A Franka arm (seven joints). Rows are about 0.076 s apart.
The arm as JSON. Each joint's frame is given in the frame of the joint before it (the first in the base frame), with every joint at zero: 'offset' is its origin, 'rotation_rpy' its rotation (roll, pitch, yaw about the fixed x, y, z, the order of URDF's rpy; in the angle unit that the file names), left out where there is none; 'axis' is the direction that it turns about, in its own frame. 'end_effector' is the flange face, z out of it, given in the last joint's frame.
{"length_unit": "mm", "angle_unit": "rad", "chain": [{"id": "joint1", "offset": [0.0, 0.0, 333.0], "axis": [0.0, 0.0, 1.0]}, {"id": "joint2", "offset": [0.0, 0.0, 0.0], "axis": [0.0, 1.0, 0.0]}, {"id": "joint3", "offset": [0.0, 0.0, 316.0], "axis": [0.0, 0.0, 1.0]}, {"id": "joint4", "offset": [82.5, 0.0, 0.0], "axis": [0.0, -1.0, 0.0]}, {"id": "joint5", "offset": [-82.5, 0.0, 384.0], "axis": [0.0, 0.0, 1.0]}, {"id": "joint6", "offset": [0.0, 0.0, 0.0], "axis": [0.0, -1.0, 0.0]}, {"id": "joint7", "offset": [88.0, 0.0, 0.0], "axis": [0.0, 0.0, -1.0]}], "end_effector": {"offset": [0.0, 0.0, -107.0], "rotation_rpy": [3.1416, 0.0, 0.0]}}
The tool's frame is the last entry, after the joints.
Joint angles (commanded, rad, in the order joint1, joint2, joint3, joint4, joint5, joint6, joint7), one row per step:
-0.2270, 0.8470, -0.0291, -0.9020, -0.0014, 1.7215, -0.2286
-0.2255, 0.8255, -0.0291, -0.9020, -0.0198, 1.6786, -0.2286
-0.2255, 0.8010, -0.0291, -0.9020, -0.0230, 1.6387, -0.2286
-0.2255, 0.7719, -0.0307, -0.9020, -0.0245, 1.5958, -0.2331
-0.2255, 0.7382, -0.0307, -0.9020, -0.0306, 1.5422, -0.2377
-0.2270, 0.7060, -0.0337, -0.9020, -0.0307, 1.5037, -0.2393
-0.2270, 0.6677, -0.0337, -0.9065, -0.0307, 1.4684, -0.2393
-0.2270, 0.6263, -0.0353, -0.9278, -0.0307, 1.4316, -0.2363
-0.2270, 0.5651, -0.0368, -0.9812, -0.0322, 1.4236, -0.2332
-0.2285, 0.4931, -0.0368, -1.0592, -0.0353, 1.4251, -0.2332
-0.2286, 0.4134, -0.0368, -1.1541, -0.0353, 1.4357, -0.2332
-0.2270, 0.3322, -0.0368, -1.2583, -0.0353, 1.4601, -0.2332
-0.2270, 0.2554, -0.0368, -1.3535, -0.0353, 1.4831, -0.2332
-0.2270, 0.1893, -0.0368, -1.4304, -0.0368, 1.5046, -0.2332
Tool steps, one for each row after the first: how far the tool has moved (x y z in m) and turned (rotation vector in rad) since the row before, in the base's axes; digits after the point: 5 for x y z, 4 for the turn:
-0.00597, 0.00073, 0.01293, -0.0120, 0.0251, 0.0032
-0.00616, 0.00102, 0.01537, 0.0010, 0.0156, -0.0012
-0.00749, 0.00072, 0.01850, 0.0017, 0.0140, 0.0016
-0.00972, 0.00148, 0.02092, 0.0000, 0.0207, 0.0025
-0.00903, -0.00055, 0.02076, 0.0004, 0.0064, -0.0042
-0.00982, 0.00219, 0.02303, 0.0013, 0.0012, -0.0019
-0.01198, 0.00179, 0.01707, 0.0040, 0.0160, -0.0066
-0.01390, 0.00183, 0.01800, -0.0009, 0.0002, -0.0058
-0.01671, 0.00183, 0.01398, 0.0004, 0.0046, -0.0029
-0.01867, 0.00365, 0.01074, 0.0037, 0.0038, -0.0011
-0.01882, 0.00490, 0.00680, 0.0023, -0.0020, 0.0014
-0.01912, 0.00408, 0.00628, 0.0015, -0.0051, 0.0000
-0.01686, 0.00355, 0.00651, -0.0019, -0.0105, 0.0004

